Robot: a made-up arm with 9 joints.
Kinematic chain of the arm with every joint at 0, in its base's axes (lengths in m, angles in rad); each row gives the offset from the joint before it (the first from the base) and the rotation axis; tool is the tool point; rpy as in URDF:
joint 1: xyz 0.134 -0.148 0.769 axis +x
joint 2: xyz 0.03 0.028 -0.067 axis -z
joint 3: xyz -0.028 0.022 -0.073 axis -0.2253 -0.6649 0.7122
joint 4: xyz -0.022 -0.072 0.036 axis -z
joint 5: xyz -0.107 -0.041 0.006 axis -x
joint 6: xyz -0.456 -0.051 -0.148 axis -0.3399 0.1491 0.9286
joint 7: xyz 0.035 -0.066 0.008 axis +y
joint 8: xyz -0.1 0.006 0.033 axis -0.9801 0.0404 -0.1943
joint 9: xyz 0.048 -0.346 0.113 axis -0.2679 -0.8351 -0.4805
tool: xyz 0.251 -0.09 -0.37 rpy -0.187 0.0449 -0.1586
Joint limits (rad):
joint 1: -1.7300..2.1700
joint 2: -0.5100..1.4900
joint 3: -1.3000..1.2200
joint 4: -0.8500..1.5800
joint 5: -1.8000..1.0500
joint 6: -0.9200..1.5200
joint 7: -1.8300..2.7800
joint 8: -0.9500..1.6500
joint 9: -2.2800..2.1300
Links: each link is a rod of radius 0.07 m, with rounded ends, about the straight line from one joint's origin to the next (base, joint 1, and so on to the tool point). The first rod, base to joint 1, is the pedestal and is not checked.
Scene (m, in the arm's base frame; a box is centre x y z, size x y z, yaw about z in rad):
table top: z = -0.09
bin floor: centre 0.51 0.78 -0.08 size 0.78 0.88 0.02 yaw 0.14
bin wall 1: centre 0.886 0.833 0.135 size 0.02 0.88 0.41 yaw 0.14
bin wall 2: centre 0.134 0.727 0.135 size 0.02 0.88 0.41 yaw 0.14
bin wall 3: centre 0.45 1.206 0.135 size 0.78 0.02 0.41 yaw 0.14
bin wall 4: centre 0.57 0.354 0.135 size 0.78 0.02 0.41 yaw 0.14
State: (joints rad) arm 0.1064 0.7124 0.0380 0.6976 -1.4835 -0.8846 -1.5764 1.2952 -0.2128
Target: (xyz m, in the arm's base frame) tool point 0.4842 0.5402 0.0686
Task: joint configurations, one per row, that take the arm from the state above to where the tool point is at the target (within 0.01 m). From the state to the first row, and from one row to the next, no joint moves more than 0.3 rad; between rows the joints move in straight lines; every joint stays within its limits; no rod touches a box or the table.
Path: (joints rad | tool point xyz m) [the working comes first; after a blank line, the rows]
Joints at the target: -0.1186 0.8164 0.0151 0.9010 -1.6118 -0.4513 -1.6539 0.8644 -0.5757
Straight joint move there: clear.

1: -0.0061 0.7644 0.0266 0.7993 -1.5477 -0.6679 -1.6151 1.0798 -0.3943 | 0.3308 0.8666 0.2622
2: -0.1186 0.8164 0.0151 0.9010 -1.6118 -0.4513 -1.6539 0.8644 -0.5757 | 0.4842 0.5402 0.0686

